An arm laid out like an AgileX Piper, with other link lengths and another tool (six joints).
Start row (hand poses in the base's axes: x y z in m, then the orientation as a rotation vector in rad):
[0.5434, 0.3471, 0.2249, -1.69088, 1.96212, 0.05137]
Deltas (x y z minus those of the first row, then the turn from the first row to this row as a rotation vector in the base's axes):
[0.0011, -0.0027, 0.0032, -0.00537, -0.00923, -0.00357]
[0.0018, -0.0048, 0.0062, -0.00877, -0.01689, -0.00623]
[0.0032, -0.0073, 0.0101, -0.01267, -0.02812, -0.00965]
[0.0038, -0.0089, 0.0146, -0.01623, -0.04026, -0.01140]
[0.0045, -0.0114, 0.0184, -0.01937, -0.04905, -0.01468]
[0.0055, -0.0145, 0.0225, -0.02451, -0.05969, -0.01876]
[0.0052, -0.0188, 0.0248, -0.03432, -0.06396, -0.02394]
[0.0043, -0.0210, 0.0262, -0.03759, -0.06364, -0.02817]
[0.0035, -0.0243, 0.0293, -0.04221, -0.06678, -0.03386]
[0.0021, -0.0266, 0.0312, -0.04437, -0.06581, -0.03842]
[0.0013, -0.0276, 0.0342, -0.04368, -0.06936, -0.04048]
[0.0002, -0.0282, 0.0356, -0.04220, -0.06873, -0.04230]
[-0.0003, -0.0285, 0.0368, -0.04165, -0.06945, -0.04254]
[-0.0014, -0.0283, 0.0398, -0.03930, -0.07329, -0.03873]
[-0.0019, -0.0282, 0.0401, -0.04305, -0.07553, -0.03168]
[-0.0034, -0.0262, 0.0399, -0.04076, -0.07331, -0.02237]
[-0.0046, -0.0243, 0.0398, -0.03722, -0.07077, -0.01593]
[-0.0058, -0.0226, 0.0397, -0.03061, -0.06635, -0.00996]
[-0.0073, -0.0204, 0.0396, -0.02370, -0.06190, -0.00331]
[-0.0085, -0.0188, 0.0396, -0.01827, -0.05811, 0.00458]
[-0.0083, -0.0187, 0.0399, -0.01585, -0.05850, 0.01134]
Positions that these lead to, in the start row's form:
[0.5445, 0.3444, 0.2281, -1.68809, 1.96016, 0.03696]
[0.5452, 0.3423, 0.2311, -1.68538, 1.95790, 0.02616]
[0.5466, 0.3398, 0.2350, -1.68115, 1.95377, 0.01159]
[0.5472, 0.3382, 0.2395, -1.67805, 1.94743, -0.00276]
[0.5479, 0.3357, 0.2433, -1.67414, 1.94465, -0.01440]
[0.5489, 0.3326, 0.2474, -1.67009, 1.94177, -0.02981]
[0.5486, 0.3283, 0.2497, -1.66972, 1.94598, -0.04487]
[0.5477, 0.3261, 0.2511, -1.66763, 1.95073, -0.04935]
[0.5469, 0.3228, 0.2542, -1.66385, 1.95450, -0.05858]
[0.5455, 0.3205, 0.2561, -1.66093, 1.95964, -0.06156]
[0.5447, 0.3195, 0.2591, -1.65737, 1.95842, -0.06457]
[0.5436, 0.3189, 0.2605, -1.65484, 1.95991, -0.06326]
[0.5431, 0.3186, 0.2617, -1.65405, 1.95939, -0.06340]
[0.5420, 0.3188, 0.2647, -1.65524, 1.95265, -0.06288]
[0.5415, 0.3189, 0.2650, -1.66386, 1.94641, -0.06586]
[0.5400, 0.3209, 0.2648, -1.67237, 1.93974, -0.05839]
[0.5388, 0.3228, 0.2647, -1.67735, 1.93523, -0.05046]
[0.5376, 0.3245, 0.2646, -1.68052, 1.93151, -0.03814]
[0.5361, 0.3267, 0.2645, -1.68415, 1.92712, -0.02525]
[0.5349, 0.3283, 0.2645, -1.68967, 1.92164, -0.01391]
[0.5351, 0.3284, 0.2648, -1.69465, 1.91494, -0.00942]

